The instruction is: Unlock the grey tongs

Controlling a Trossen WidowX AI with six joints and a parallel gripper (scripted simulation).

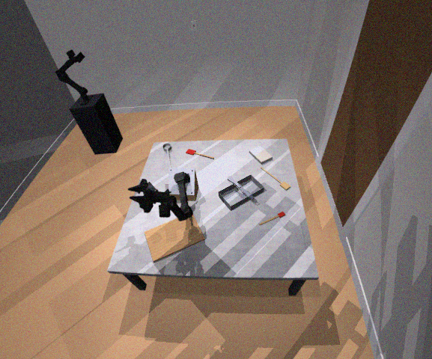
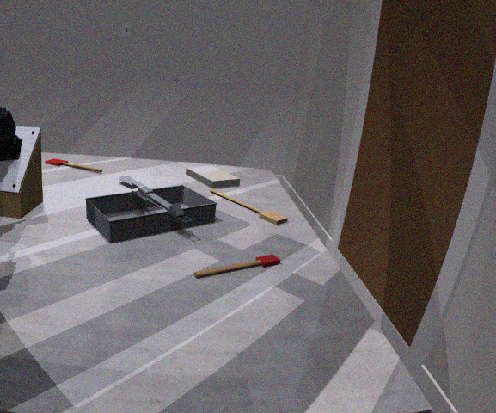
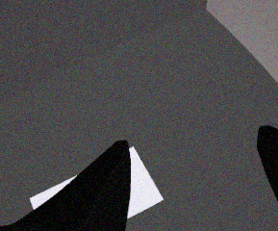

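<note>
Now: gripper tip 570 mm short of the roasting tin, 530 mm above it and 410 mm to the right of it. The rest, counted from my gripper tip: dark flat tool (560 mm below, 470 mm to the left, 120 mm behind); then wooden board (550 mm below, 90 mm ahead, 80 mm to the left); then grey block (830 mm to the left, 770 mm ahead, 550 mm below).
</note>
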